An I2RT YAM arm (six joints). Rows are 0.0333 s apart.
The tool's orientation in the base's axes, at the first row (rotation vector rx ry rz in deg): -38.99, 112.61, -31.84
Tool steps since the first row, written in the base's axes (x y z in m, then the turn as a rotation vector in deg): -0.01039, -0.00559, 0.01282, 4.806, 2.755, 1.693; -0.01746, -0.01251, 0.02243, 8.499, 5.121, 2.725; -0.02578, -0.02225, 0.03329, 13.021, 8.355, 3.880; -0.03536, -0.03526, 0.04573, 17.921, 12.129, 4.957; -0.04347, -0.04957, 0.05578, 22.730, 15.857, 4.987; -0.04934, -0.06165, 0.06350, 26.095, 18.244, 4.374; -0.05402, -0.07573, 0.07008, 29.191, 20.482, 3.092; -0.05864, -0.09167, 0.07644, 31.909, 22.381, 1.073; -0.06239, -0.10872, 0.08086, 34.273, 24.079, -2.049; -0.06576, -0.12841, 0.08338, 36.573, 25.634, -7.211; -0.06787, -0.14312, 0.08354, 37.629, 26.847, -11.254; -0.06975, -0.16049, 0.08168, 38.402, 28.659, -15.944; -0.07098, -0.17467, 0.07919, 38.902, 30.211, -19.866
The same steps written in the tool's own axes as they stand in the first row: -0.00035, -0.00981, -0.01440, -4.801, -0.134, 3.238; 0.00092, -0.01935, -0.02427, -8.484, 0.116, 5.821; 0.00375, -0.03148, -0.03553, -13.148, 0.742, 8.999; 0.00824, -0.04675, -0.04829, -18.270, 1.729, 12.493; 0.01454, -0.06181, -0.05854, -22.659, 3.362, 16.378; 0.01995, -0.07427, -0.06598, -25.180, 4.739, 19.401; 0.02695, -0.08777, -0.07166, -27.071, 6.490, 22.500; 0.03529, -0.10253, -0.07699, -28.118, 8.539, 25.626; 0.04526, -0.11709, -0.08057, -28.191, 11.216, 28.950; 0.05804, -0.13250, -0.08270, -26.846, 15.085, 33.142; 0.06852, -0.14303, -0.08316, -25.495, 18.285, 35.763; 0.08196, -0.15431, -0.08225, -24.018, 22.401, 38.361; 0.09343, -0.16298, -0.08079, -22.749, 25.905, 40.400
